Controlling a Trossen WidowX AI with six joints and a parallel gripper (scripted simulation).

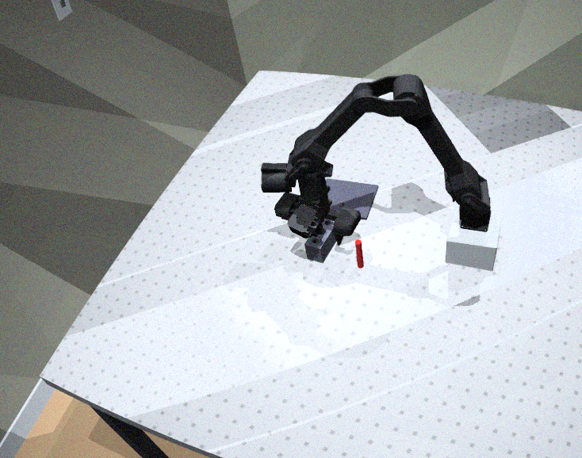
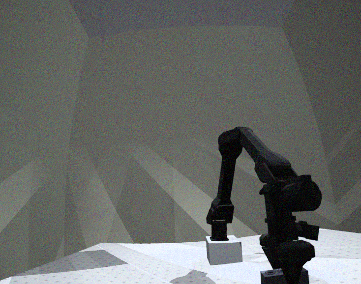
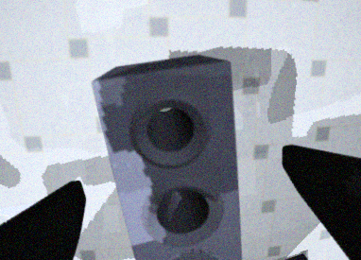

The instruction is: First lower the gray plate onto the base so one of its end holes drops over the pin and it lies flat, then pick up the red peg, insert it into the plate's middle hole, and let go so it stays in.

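The gray plate is 10 mm above my gripper tip. Round my gripper tip: red peg 100 mm behind, 30 mm to the left, 20 mm above.
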